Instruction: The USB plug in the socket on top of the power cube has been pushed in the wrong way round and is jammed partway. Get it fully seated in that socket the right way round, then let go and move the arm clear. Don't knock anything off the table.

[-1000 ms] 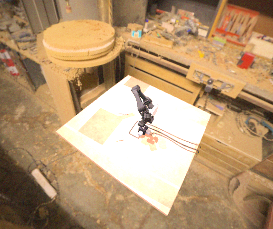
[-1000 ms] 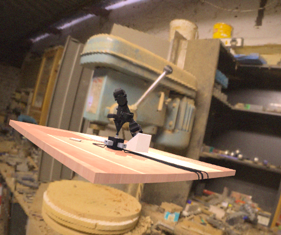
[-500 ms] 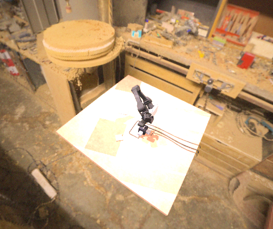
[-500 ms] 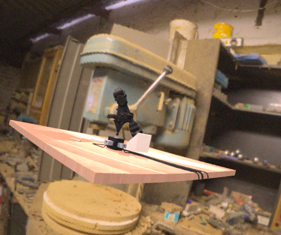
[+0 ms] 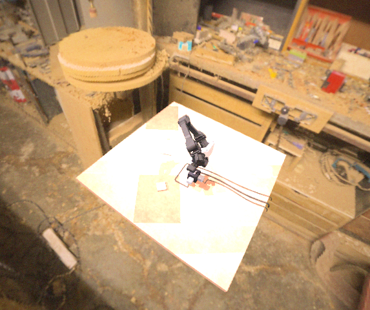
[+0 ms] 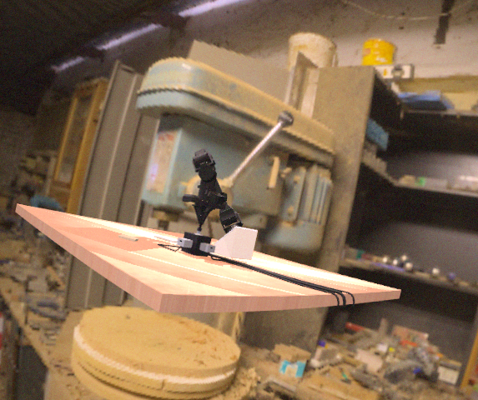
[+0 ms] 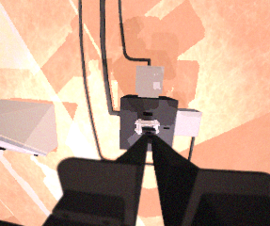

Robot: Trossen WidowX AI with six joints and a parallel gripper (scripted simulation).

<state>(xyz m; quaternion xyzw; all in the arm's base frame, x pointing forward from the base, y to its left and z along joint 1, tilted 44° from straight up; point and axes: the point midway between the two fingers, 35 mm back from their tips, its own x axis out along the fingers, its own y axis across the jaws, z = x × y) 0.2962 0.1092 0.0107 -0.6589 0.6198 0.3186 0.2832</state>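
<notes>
The dark USB plug is 2 cm below my gripper tip. From my gripper tip the other things lie so: pale flat piece (21 cm ahead, 16 cm to the right, 11 cm below).
</notes>
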